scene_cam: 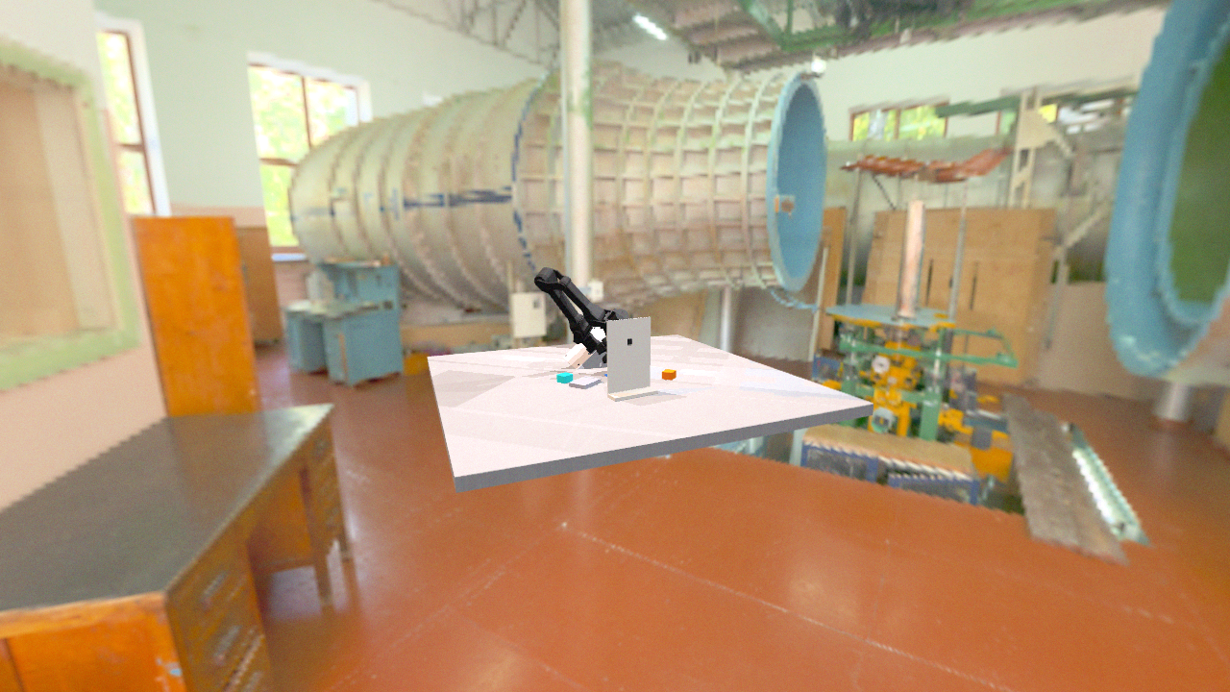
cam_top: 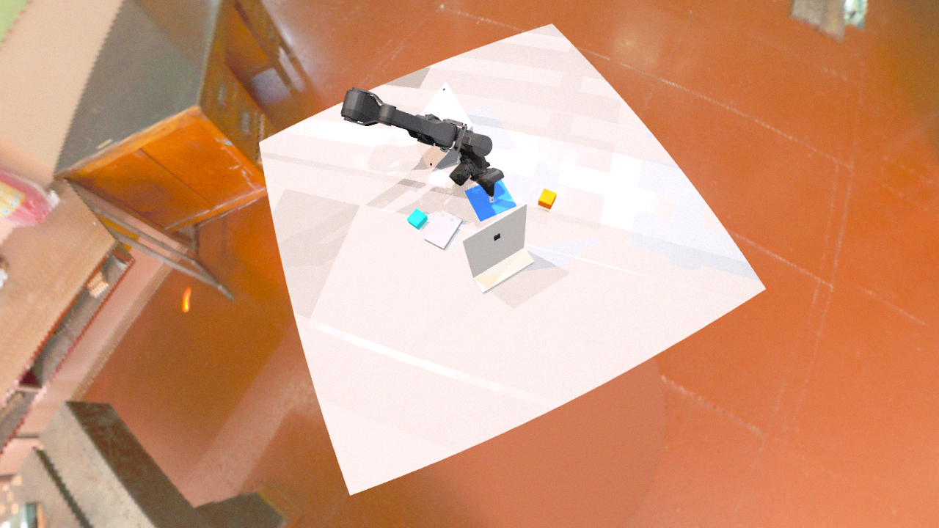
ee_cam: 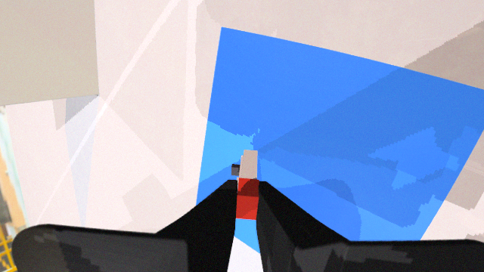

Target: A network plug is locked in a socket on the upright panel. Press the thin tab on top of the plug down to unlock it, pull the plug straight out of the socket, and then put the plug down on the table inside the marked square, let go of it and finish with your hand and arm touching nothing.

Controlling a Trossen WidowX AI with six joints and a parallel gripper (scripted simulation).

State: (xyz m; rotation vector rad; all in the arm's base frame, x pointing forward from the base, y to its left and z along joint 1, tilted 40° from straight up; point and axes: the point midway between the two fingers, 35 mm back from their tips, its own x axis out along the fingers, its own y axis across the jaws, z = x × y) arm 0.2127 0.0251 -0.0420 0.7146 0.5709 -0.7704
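Now: gripper tip 30 mm above the blue marked square and 10 mm past it. From my gripper tip the other things lie so: small grey flat plate 170 mm to the right, 40 mm ahead, 20 mm below; then orange cube 150 mm to the left, 70 mm ahead, 10 mm below; then network plug right at my gripper tip.
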